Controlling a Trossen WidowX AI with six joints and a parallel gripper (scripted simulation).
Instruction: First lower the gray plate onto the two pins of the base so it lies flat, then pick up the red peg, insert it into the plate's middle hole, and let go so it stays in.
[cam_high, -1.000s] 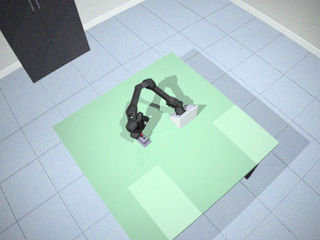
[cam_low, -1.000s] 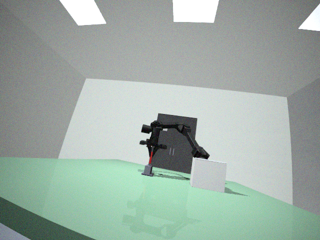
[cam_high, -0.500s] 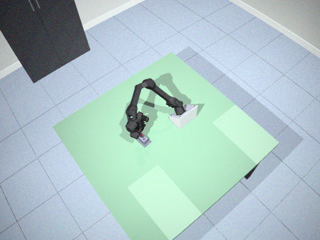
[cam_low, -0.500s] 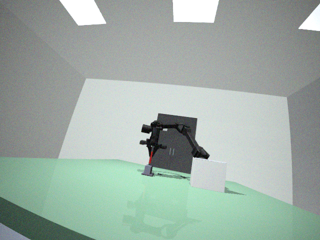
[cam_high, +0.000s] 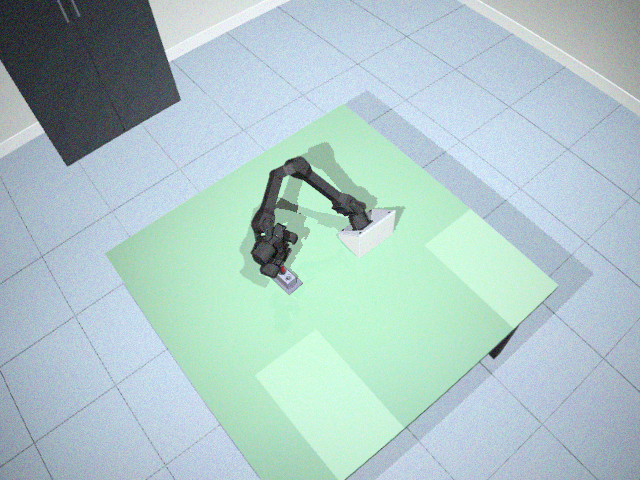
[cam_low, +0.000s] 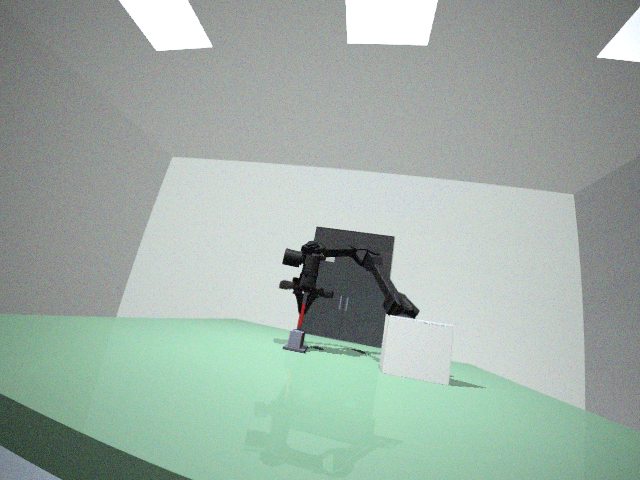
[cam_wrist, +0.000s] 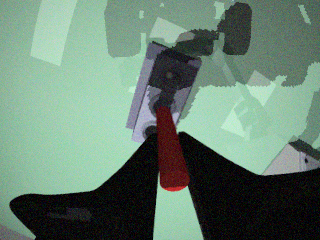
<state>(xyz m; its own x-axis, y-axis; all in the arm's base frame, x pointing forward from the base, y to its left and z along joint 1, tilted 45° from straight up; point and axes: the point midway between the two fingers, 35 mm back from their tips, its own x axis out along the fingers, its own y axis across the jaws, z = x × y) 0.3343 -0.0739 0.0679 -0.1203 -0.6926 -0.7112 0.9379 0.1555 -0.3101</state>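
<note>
My gripper tip is now right at the red peg. Round my gripper tip: gray plate 70 mm below.
</note>
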